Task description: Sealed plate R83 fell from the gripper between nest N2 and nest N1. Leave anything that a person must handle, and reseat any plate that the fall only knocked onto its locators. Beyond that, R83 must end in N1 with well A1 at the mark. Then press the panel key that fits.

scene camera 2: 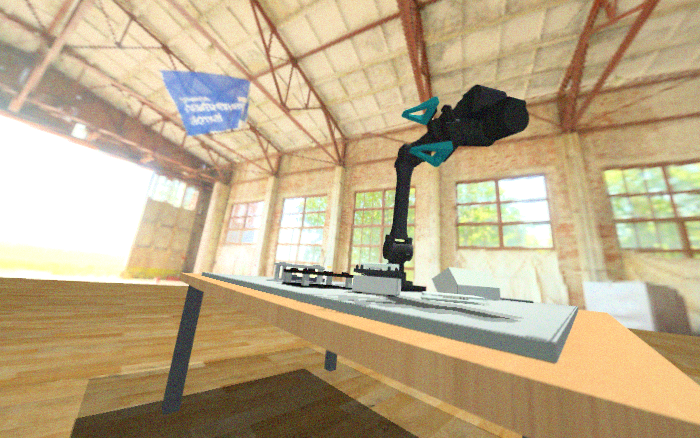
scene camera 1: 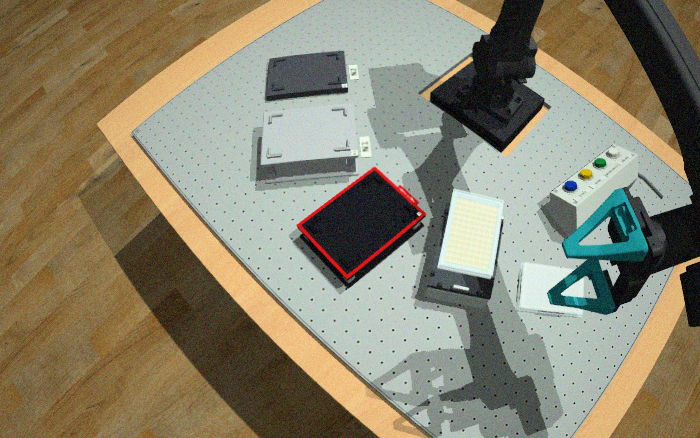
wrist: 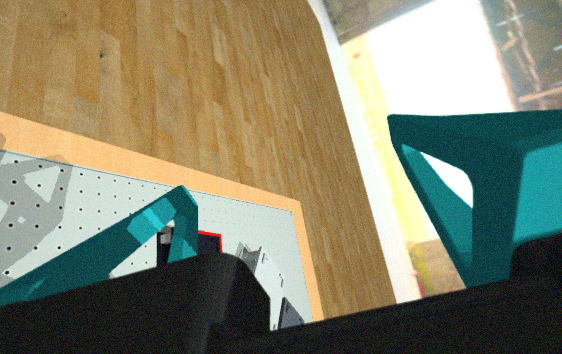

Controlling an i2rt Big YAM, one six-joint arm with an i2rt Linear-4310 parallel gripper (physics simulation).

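Pixels of known places: gripper, fingertip midpoint: (scene camera 2: 406,131) (scene camera 1: 555,276) (wrist: 283,164); arm's base, origin of the base link: (scene camera 1: 491,99).
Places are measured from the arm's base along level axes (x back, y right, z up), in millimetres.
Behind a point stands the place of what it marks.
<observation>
A pale plate with cream wells (scene camera 1: 470,235) {x -317, y -139, z 54 mm} lies on a dark base (scene camera 1: 464,291) {x -387, y -183, z 34 mm}; part of the base shows past its lower end. A black nest with a red rim (scene camera 1: 361,224) {x -392, y 12, z 18 mm} (wrist: 210,242) {x -443, y 53, z 19 mm} stands left of it. A raised light grey nest (scene camera 1: 309,131) {x -318, y 189, z 38 mm} and a low dark nest (scene camera 1: 305,74) {x -189, y 332, z -5 mm} show empty corner locators. Their tags are too blurred to read surely, as is any plate name or A1 mark. The key panel (scene camera 1: 593,180) {x -69, y -268, z 51 mm} (scene camera 2: 467,281) {x -109, y -298, z 27 mm} has blue, yellow, green and white keys. My gripper (scene camera 1: 557,271) {x -442, y -275, z 326 mm} (scene camera 2: 407,130) {x -442, y -275, z 326 mm} (wrist: 283,164) {x -442, y -275, z 326 mm} is open and empty, high above the table.
A flat white piece (scene camera 1: 536,284) {x -284, y -275, z -7 mm} lies on the pegboard right of the plate, partly hidden by a finger. The arm's black base (scene camera 1: 487,105) {x -39, y -10, z 19 mm} stands at the back. A cable (scene camera 1: 651,185) {x 86, y -396, z -16 mm} runs beside the panel. The wooden table edge (scene camera 1: 206,253) {x -584, y 199, z -34 mm} borders the pegboard.
</observation>
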